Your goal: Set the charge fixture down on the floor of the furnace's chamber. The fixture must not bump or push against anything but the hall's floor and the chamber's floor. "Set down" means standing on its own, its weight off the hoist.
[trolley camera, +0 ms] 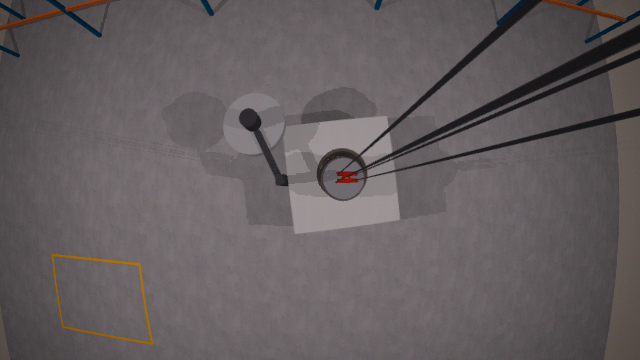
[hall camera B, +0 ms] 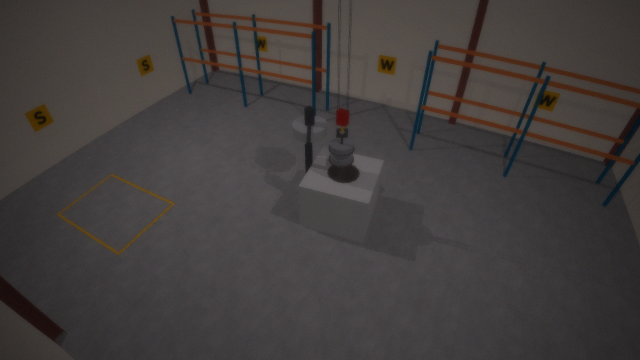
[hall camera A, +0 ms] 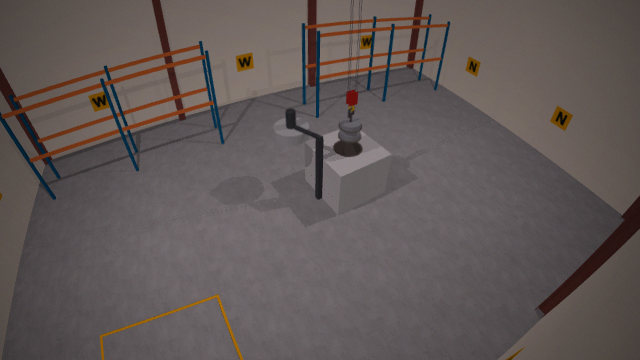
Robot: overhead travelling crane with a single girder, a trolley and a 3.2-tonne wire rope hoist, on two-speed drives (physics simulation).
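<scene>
The charge fixture [hall camera A: 350, 132] [hall camera B: 341, 154] [trolley camera: 343, 193], a grey piece with stacked round discs, hangs upright from my hook [hall camera A: 351, 110] [hall camera B: 342, 132] [trolley camera: 347, 177], under the red hook block. The furnace [hall camera A: 364, 181] [hall camera B: 336, 212] [trolley camera: 345, 218] is a white block with a dark round opening [hall camera A: 348, 150] [hall camera B: 344, 175] [trolley camera: 332, 154] in its top. The fixture hangs over the opening, its visible underside seemingly a little above the rim. In the trolley view its top disc covers most of the opening, leaving a dark crescent at the top and left. The chamber's floor is hidden.
A round pale lid [hall camera A: 284, 131] [hall camera B: 300, 129] [trolley camera: 255, 145] hangs beside the furnace on a dark post with an arm [hall camera A: 319, 170] [hall camera B: 308, 156] [trolley camera: 268, 156]. Blue and orange racks [hall camera A: 318, 75] [hall camera B: 314, 70] stand by the W wall. A yellow outline [hall camera A: 160, 315] [hall camera B: 142, 189] [trolley camera: 96, 259] marks the floor.
</scene>
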